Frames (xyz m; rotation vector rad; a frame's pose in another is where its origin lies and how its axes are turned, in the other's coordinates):
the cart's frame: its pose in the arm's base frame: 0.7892 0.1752 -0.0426 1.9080 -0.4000 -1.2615
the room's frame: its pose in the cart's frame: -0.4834 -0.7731 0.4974 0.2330 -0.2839 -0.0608
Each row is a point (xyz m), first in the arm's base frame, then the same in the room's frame.
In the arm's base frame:
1: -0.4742 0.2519 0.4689
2: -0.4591 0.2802 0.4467
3: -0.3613 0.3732 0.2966
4: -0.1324 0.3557 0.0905
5: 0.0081 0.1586 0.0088
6: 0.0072 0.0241 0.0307
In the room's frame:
1: -0.3927 0.9869 0.3799
2: -0.3930 0.9505 0.3660
3: -0.3294 0.7766 0.2855
4: -0.1276 0.6409 0.0956
5: 0.0889 0.7251 -0.0106
6: 0.1632 0.8389 -0.0006

